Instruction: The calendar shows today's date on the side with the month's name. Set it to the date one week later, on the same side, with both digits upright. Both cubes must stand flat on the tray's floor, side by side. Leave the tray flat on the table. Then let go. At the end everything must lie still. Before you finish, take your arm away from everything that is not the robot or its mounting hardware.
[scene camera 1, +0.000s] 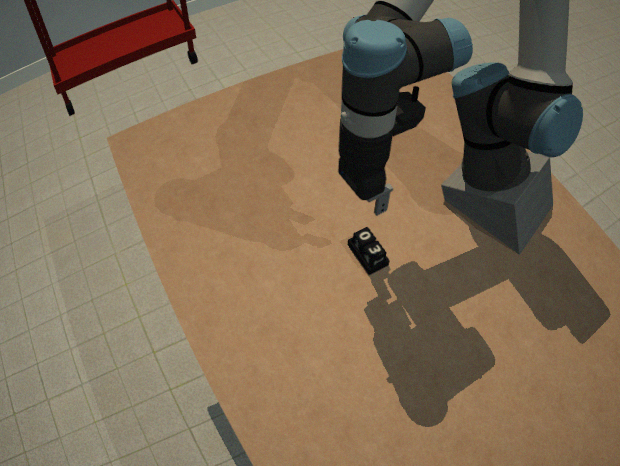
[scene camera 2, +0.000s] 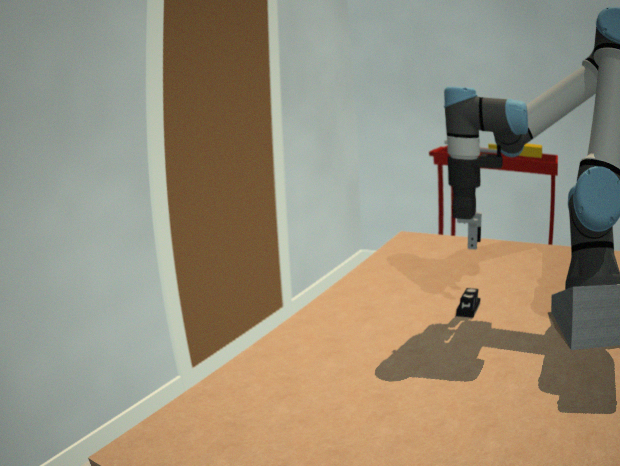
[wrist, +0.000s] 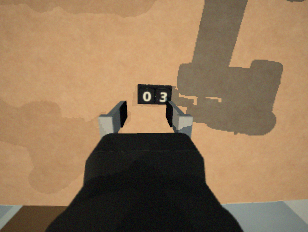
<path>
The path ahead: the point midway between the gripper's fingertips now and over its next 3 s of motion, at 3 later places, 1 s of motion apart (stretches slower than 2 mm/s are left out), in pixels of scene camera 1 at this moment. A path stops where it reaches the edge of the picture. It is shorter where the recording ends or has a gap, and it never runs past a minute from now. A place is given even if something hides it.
My gripper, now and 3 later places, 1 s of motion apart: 370, 199; 370, 205; 368, 215; 367, 222
</path>
